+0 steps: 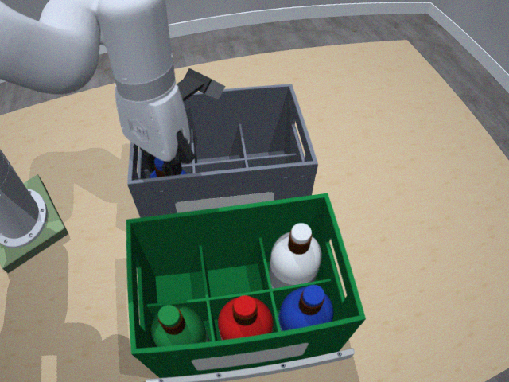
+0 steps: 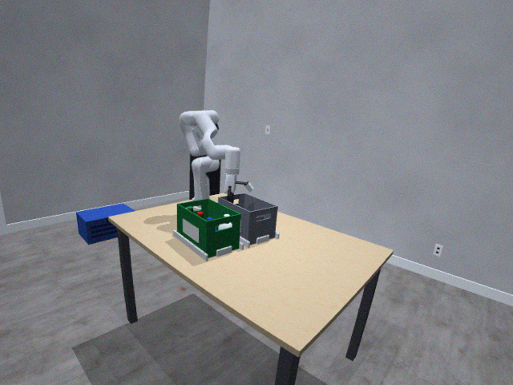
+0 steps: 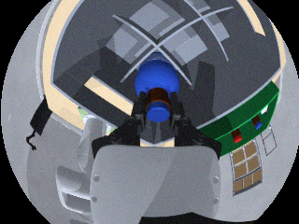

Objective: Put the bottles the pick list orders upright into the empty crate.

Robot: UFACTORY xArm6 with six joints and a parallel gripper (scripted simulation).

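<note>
Now: hand 90 mm short of the grey crate, 30 mm to the right of it and 80 mm above it. Also, from my hand: green crate 50 mm ahead, 210 mm to the right, 80 mm below; white-label bottle 150 mm ahead, 170 mm to the right, 70 mm below; green bottle 40 mm behind, 240 mm to the right, 70 mm below.
</note>
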